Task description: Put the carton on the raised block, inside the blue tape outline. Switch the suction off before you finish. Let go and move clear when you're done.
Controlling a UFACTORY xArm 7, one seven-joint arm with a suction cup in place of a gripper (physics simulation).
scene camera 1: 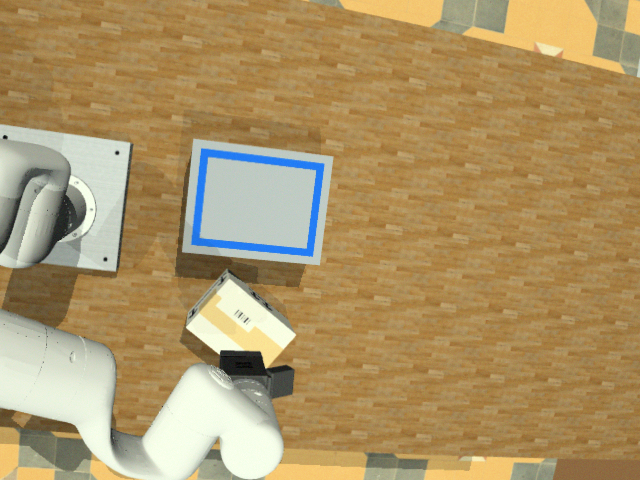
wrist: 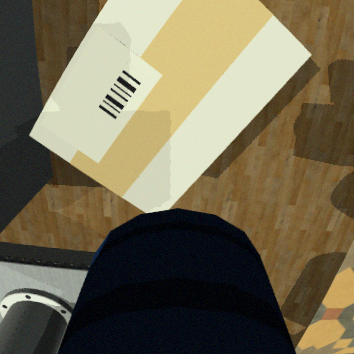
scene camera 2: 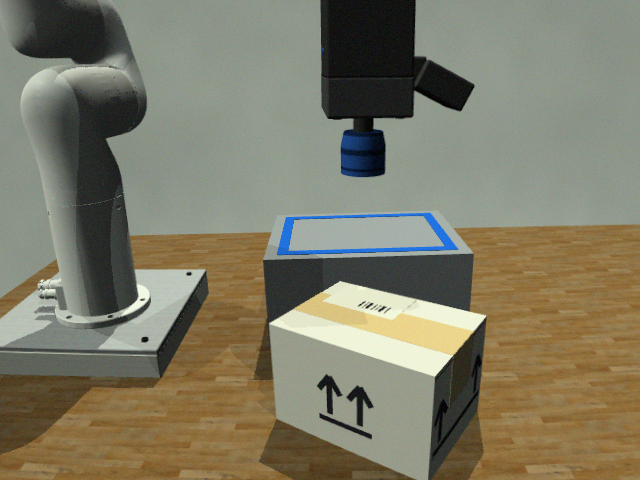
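Seen in the pictures: end effector, tool point: (wrist: 176, 280) (scene camera 2: 363, 172); arm's base, origin of the base link: (wrist: 40, 314) (scene camera 2: 104, 307).
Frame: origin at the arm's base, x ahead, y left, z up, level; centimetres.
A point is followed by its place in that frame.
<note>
The carton (scene camera 1: 219, 322) {x 30.0, y -18.6, z 6.8 cm} (scene camera 2: 299, 372) {x 26.7, y -21.9, z 2.6 cm} (wrist: 220, 100) {x 33.9, y -24.3, z 6.7 cm}, white with a tan tape strip and a barcode on top, stands upright on the table, turned at an angle beside the raised block (scene camera 1: 258, 201) {x 35.5, y 4.1, z 8.0 cm} (scene camera 2: 294, 279) {x 26.2, y -5.9, z 5.4 cm}. The blue tape outline (scene camera 1: 261, 159) {x 35.5, y 11.6, z 8.0 cm} (scene camera 2: 367, 250) {x 35.2, y -4.2, z 8.0 cm} on the block's top has no carton inside it. My suction cup (scene camera 2: 362, 171) (wrist: 177, 235) is open, with nothing attached, and hangs in the air higher than the carton's top. In scene camera 1 the black tool body overlaps the carton's lower edge and hides the cup. In the wrist view the cup covers the space by the carton's near corner.
The robot's base plate (scene camera 1: 111, 206) {x 9.0, y 0.8, z -0.1 cm} (scene camera 2: 175, 310) {x 10.2, y -1.5, z -0.1 cm} (wrist: 45, 277) {x 8.6, y -3.2, z -0.2 cm} is left of the block. The block's dark side stands close to the carton. The white arm (scene camera 1: 62, 372) {x 13.9, y -9.4, z 59.2 cm} crosses the lower left in scene camera 1. A camera housing (scene camera 1: 281, 381) {x 39.0, y -21.3, z 29.0 cm} (scene camera 2: 444, 85) {x 38.7, y -23.9, z 27.8 cm} juts from the tool's side.
</note>
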